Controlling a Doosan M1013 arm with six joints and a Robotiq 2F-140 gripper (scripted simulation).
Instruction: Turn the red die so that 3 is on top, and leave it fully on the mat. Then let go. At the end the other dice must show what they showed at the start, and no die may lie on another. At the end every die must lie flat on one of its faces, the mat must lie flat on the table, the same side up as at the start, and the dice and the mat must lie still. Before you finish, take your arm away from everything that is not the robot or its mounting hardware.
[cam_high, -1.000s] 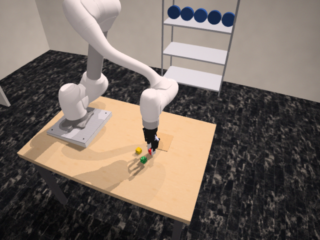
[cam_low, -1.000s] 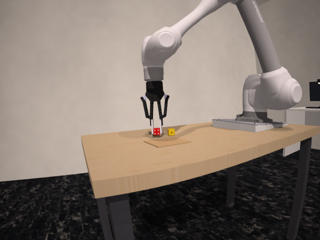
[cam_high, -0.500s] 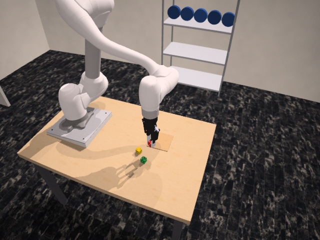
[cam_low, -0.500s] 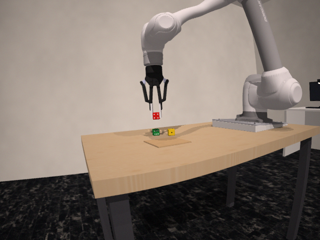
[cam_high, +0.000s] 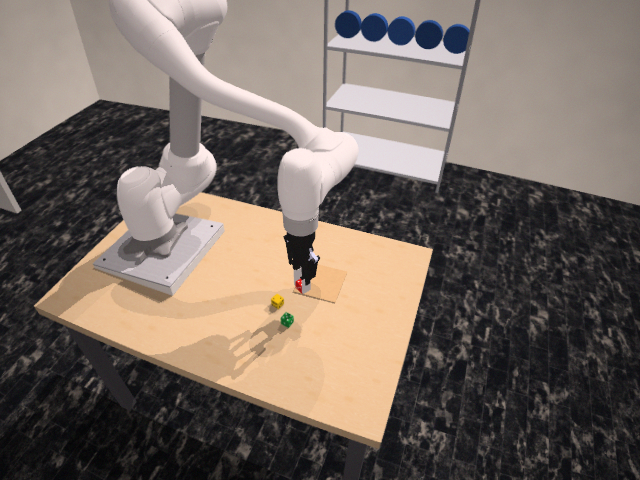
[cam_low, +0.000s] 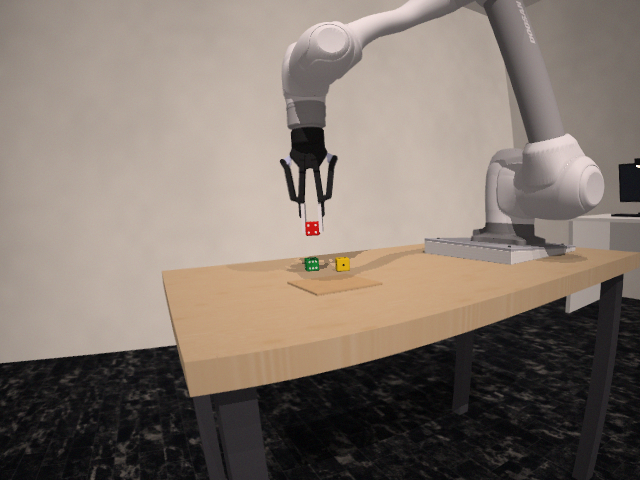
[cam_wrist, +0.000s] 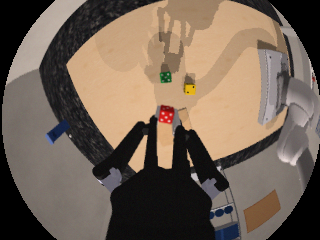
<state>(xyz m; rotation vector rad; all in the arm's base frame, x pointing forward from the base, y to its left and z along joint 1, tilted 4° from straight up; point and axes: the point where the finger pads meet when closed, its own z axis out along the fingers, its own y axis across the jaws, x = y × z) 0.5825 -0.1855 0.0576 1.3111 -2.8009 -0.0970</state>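
Now: the red die 2 cm below my hand. Also, from my hand: mat (13 cm below, 12 cm to the left, 4 cm ahead); then green die (11 cm below, 6 cm to the right, 3 cm behind); then yellow die (11 cm below, 8 cm behind).
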